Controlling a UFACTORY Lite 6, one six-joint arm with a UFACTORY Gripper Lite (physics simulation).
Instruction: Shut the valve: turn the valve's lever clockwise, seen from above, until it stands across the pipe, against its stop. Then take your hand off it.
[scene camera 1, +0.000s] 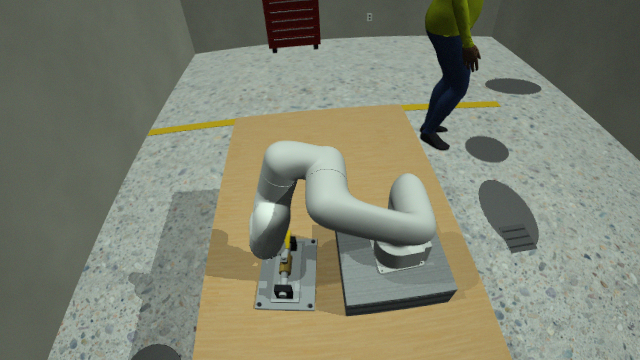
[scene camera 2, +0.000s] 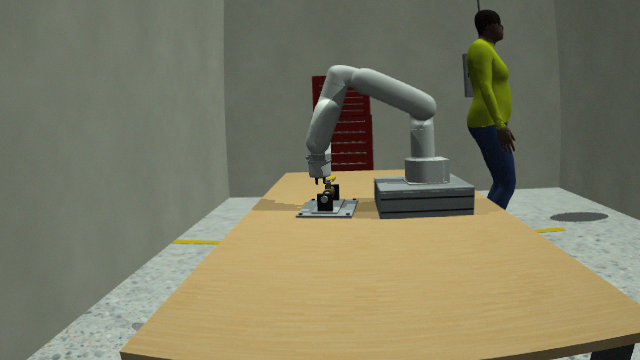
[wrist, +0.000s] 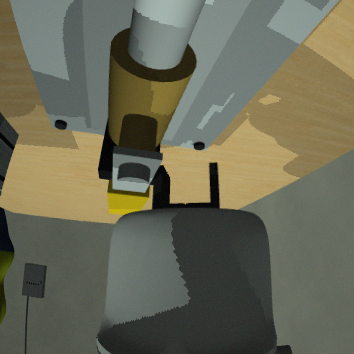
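Note:
The valve's yellow lever (scene camera 1: 288, 239) (scene camera 2: 330, 178) (wrist: 128, 201) points roughly along the pipe (scene camera 1: 284, 279) (wrist: 162, 25), towards its far end. It is joined by a grey clamp piece (wrist: 131, 172) to the brass valve body (scene camera 1: 285, 265) (wrist: 150, 100). My gripper (scene camera 2: 320, 180) (wrist: 188, 170) points down with its black fingers apart and nothing between them. Both fingers are on one side of the lever, right of it in the wrist view. The nearer finger is close beside the lever; whether they touch is unclear. In scene camera 1 the arm hides the fingers.
The valve's grey base plate (scene camera 1: 307, 280) (scene camera 2: 345, 212) lies on the wooden table (scene camera 1: 350, 330) (scene camera 2: 380, 280). A black bracket (scene camera 1: 283, 291) (scene camera 2: 325, 201) holds the near pipe end. The arm's grey pedestal (scene camera 1: 400, 290) (scene camera 2: 425, 205) is to the right. A person (scene camera 1: 452, 65) (scene camera 2: 487, 90) stands beyond the table.

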